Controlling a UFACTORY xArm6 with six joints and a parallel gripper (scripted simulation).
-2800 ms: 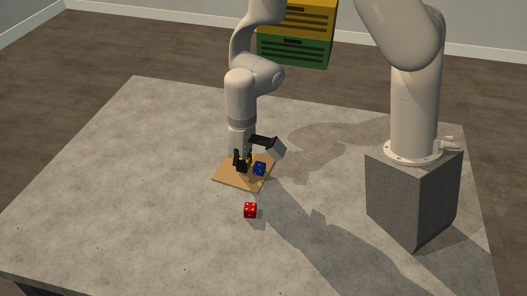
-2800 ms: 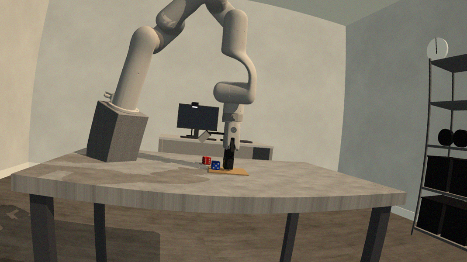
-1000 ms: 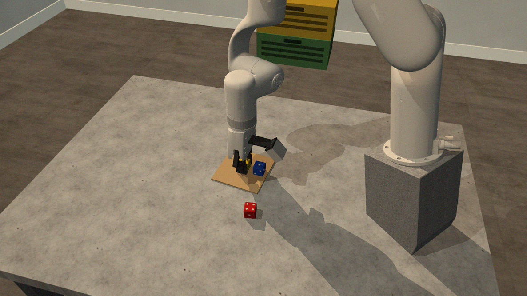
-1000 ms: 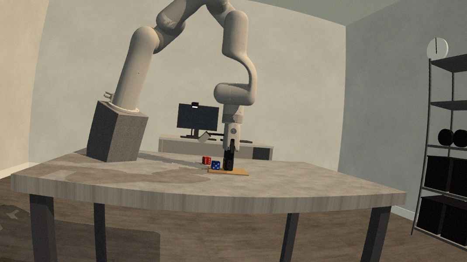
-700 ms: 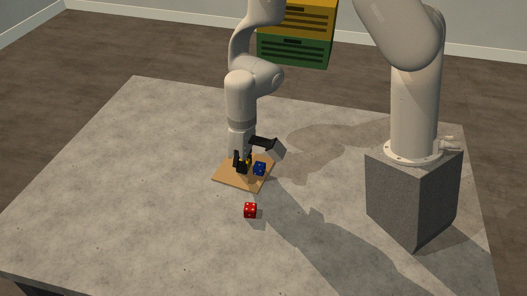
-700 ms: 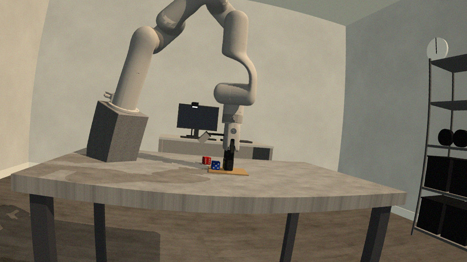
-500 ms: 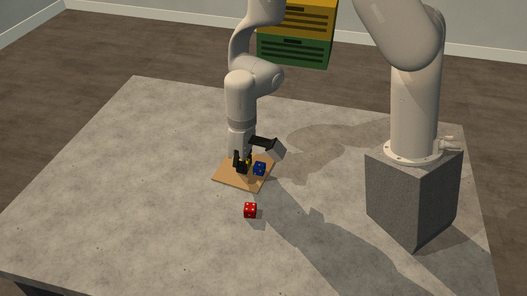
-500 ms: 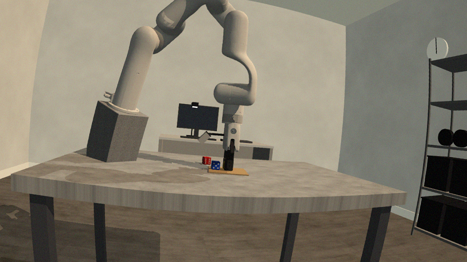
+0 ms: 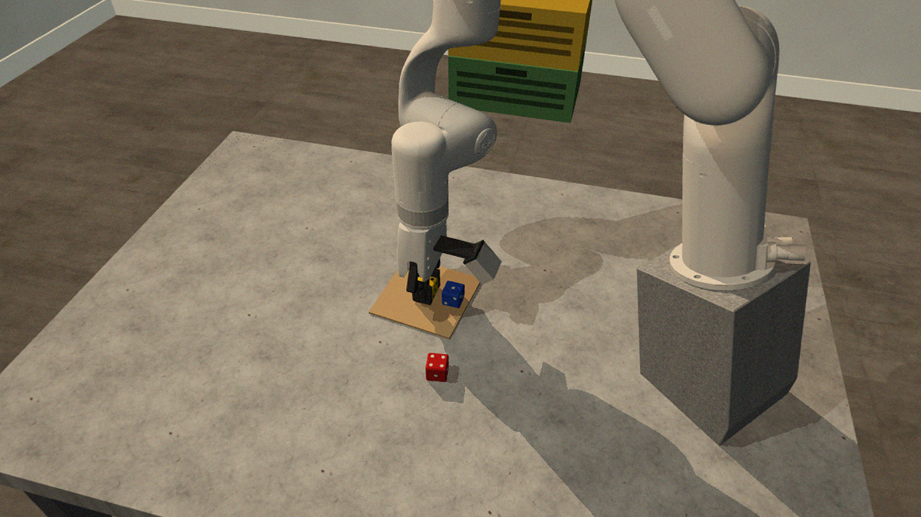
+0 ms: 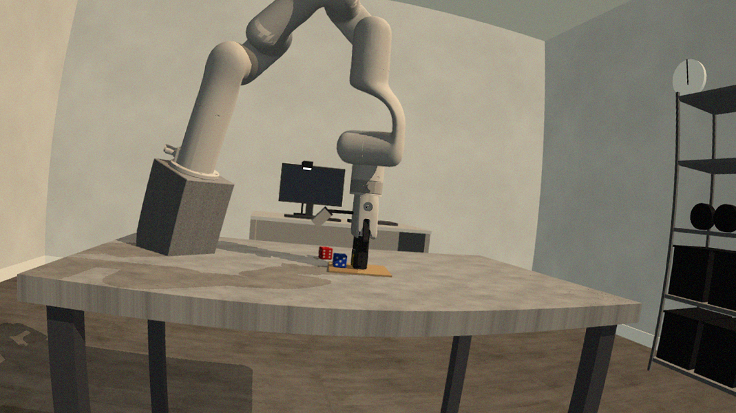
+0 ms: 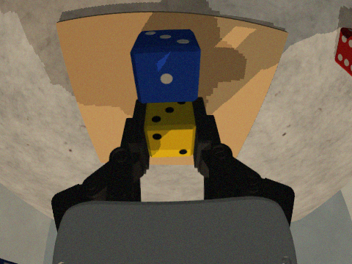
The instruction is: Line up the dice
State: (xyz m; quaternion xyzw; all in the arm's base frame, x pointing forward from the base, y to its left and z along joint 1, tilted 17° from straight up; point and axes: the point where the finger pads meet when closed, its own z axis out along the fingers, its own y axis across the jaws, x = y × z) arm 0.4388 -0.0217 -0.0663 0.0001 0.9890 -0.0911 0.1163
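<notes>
Now: hand 10 mm above the yellow die. Round my hand: red die (140 mm to the left, 70 mm behind, 10 mm below); then blue die (50 mm behind, 10 mm below); then mat (20 mm below).
</notes>
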